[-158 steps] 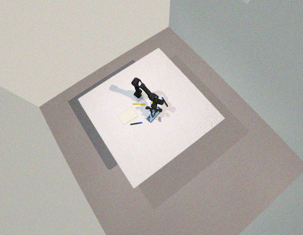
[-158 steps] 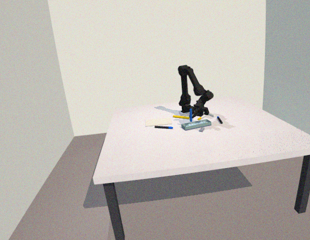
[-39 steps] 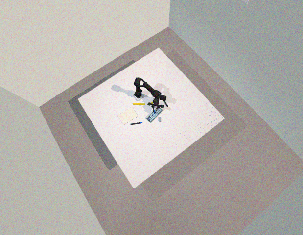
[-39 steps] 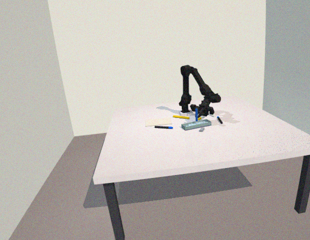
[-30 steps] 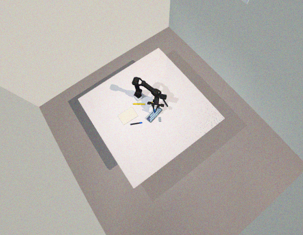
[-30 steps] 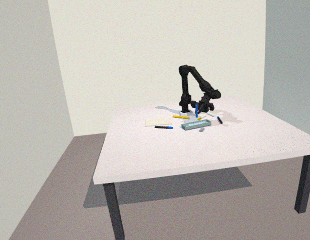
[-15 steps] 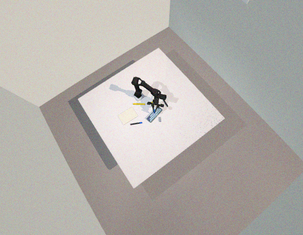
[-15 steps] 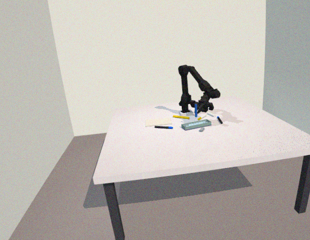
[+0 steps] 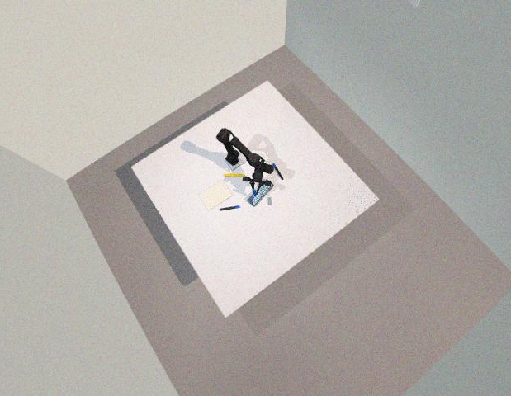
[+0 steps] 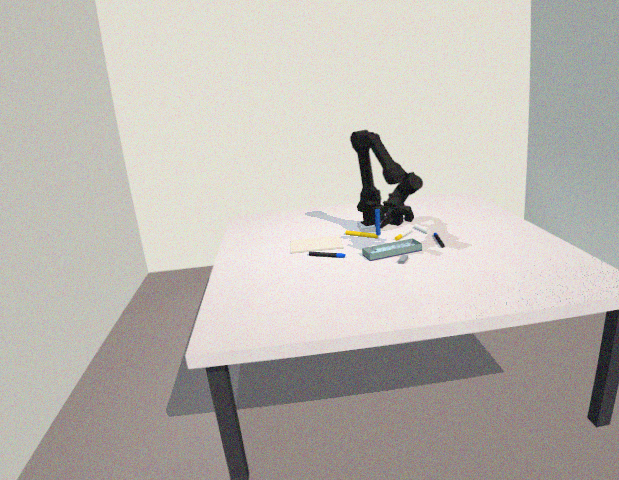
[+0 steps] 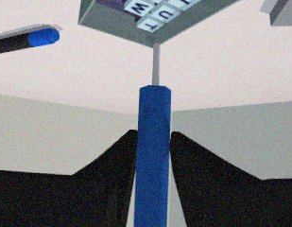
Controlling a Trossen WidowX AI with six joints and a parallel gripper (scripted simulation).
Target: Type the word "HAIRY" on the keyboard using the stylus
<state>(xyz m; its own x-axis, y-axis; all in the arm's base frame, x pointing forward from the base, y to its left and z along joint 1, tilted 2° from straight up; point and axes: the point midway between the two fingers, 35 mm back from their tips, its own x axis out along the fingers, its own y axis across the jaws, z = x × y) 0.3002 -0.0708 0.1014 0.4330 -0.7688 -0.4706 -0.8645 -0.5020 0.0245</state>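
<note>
The small grey block lies 90 mm ahead of my gripper tip, 50 mm to the left of it and 100 mm below it. Also, from my gripper tip: stylus tip: 50 mm below; then yellow marker: 230 mm behind, 30 mm to the left, 100 mm below; then blue stylus: 10 mm below.
</note>
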